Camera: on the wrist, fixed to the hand. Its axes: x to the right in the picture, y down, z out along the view.
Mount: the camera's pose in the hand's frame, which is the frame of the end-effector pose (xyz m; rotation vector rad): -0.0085 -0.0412 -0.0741 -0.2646 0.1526 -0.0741
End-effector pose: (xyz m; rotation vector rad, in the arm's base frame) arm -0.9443 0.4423 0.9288 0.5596 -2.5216 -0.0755
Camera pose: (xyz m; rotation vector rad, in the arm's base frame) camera -0.8832 0.4128 0.9804 0.5290 -2.2951 -0.3739
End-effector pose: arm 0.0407 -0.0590 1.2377 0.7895 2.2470 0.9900
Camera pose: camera -0.0159 -0.1214 1.2502 0.5274 2.1909 1.3162
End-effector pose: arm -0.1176 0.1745 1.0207 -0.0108 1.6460 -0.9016
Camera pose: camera -0.1959 0.1898 1.0507 -0.1901 1.9088 -0.7488
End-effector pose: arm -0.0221 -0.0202 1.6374 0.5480 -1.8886 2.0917
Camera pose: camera -0.0035 0.0584 1.6644 0.3794 -1.9810 1.7472
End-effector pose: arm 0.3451 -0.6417 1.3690 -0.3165 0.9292 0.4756
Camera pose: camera 0.3113 -0.7129 1.3366 -0.6325 1.0000 0.5120
